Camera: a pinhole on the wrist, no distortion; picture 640 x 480 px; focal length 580.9 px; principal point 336.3 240.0 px. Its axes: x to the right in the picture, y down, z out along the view. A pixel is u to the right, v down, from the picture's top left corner.
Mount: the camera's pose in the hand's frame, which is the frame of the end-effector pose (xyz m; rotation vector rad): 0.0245 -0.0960 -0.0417 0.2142 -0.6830 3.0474
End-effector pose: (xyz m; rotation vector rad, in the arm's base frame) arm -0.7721 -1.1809 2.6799 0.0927 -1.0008 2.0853
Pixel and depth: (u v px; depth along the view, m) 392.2 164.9 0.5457
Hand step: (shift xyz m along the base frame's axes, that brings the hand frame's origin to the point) 0.0274 -0.2043 0.5142
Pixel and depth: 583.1 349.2 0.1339
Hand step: 0.1133 0.0032 0.1559
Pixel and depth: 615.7 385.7 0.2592
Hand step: 0.1845 -0.0683 0.2641
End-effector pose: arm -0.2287 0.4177 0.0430 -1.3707 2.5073 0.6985
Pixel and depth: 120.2 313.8 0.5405
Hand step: 0.1408 -0.2014 -0.5668
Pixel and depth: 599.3 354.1 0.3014
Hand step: 0.2632 0.0352 -0.2502
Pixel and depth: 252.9 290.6 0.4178
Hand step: 0.1639 -0.0891 -0.4156
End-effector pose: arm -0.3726 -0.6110 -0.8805 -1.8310 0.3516 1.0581
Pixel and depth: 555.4 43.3 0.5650
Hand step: -0.2497 0.5468 0.0863
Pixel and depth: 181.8 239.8 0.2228
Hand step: 0.1083 0.2435 -0.0010
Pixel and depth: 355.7 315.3 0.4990
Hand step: 0.0781 0.5180 0.0988
